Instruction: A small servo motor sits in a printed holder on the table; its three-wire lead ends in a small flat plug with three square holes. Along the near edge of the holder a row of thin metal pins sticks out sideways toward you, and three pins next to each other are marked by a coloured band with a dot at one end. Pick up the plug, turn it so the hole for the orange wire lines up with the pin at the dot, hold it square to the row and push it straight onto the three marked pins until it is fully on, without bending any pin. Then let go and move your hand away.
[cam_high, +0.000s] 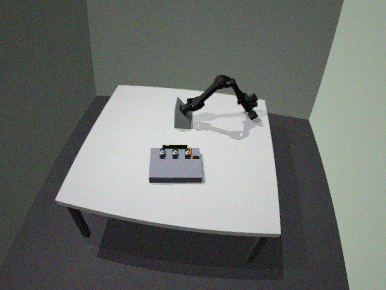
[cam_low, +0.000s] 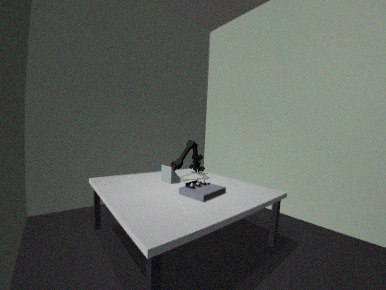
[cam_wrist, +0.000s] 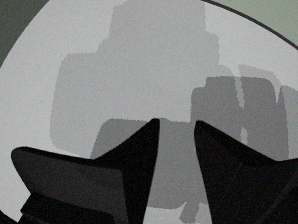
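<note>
The white band is 51 cm ahead of my gripper tip, 58 cm to the right of it and 7 cm above it. Also, from my gripper tip: grey printed holder (66 cm ahead, 51 cm to the right, 2 cm above); then red dot (52 cm ahead, 58 cm to the right, 7 cm above).
</note>
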